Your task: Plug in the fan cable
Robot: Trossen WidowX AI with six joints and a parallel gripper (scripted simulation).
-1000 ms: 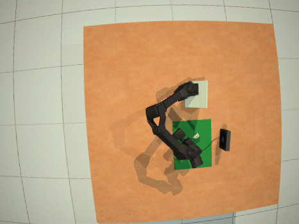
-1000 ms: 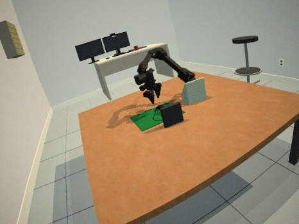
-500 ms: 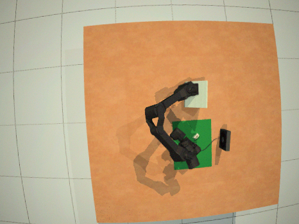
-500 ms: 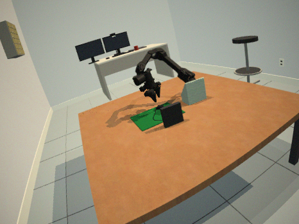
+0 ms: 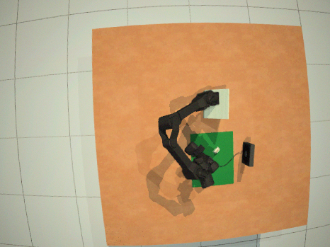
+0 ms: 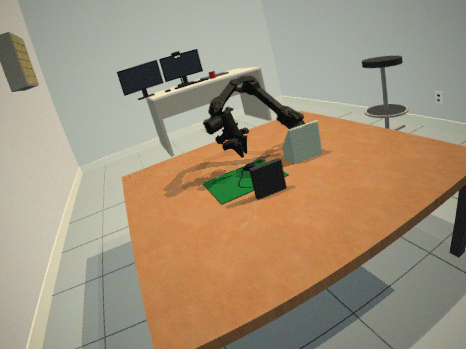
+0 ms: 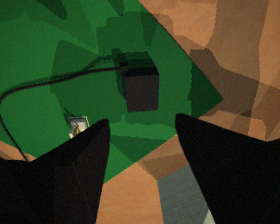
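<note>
The dark fan plug is 60 mm below my gripper tip and 10 mm behind it. The rest, counted from my gripper tip: green board (90 mm below, 80 mm to the left, 50 mm ahead); then pale fan header (100 mm to the left, 70 mm below); then black fan (260 mm to the left, 20 mm ahead, 10 mm below).
</note>
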